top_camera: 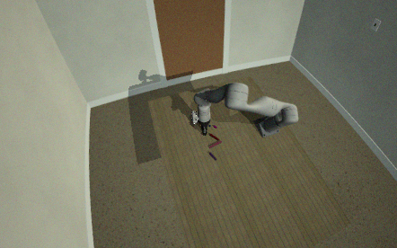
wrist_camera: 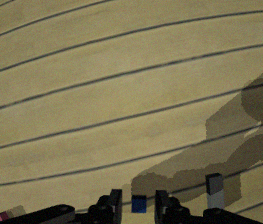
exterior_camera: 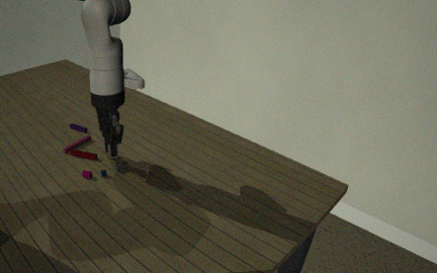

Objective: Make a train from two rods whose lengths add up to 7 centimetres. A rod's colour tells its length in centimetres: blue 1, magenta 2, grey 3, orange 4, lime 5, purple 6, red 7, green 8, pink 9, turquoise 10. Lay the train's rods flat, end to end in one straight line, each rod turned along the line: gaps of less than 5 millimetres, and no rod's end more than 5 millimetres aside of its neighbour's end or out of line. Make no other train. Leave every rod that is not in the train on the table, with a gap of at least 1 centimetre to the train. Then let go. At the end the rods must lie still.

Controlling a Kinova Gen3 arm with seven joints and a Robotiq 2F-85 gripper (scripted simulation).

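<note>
My gripper is now 50 mm to the left of the grey rod, 20 mm past it and 20 mm above it. Also, from my hand: red rod: 60 mm to the left, 40 mm behind, 20 mm below; pink rod: 110 mm to the left, 20 mm below, 20 mm behind; magenta rod: 90 mm behind, 20 mm below, 10 mm to the right.
</note>
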